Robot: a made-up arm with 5 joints.
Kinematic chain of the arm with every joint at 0, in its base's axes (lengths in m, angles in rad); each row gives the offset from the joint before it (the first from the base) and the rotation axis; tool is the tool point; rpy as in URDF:
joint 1: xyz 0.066 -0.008 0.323 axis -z
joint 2: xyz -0.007 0 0.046 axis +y
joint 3: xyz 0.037 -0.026 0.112 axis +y
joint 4: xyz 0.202 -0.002 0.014 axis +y
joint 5: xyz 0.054 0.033 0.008 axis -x
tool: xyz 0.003 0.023 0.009 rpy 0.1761 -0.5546 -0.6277
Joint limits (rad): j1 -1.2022..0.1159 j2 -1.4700..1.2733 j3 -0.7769..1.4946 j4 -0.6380..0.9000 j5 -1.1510..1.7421
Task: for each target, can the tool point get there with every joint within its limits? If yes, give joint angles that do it. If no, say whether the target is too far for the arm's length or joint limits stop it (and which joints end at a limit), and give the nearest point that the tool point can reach.
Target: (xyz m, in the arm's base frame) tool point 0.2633 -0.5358 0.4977
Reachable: no: too far | nearest point -0.0534 -0.3001 0.5488 | short by 0.398 m
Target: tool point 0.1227 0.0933 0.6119
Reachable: yes | joints -0.8941 -1.0797 0.6338 -0.2337 -0.5826
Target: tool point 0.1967 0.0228 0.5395
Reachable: yes | joints -0.0505 -1.1355 0.6375 0.7025 1.0588
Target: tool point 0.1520 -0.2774 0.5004
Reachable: no: joint limits stop it (at a limit: joint 1, joint 2, joint 4, joint 5) | nearest point -0.0490 -0.2886 0.5658 | short by 0.212 m
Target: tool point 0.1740 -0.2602 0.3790
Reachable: no: joint limits stop it (at a limit: joint 1, joint 2, joint 3, joint 5) | nearest point 0.0141 -0.1148 0.3167 | short by 0.225 m
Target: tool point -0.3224 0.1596 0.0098
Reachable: no: too far | nearest point -0.0394 0.0226 0.2150 | short by 0.375 m
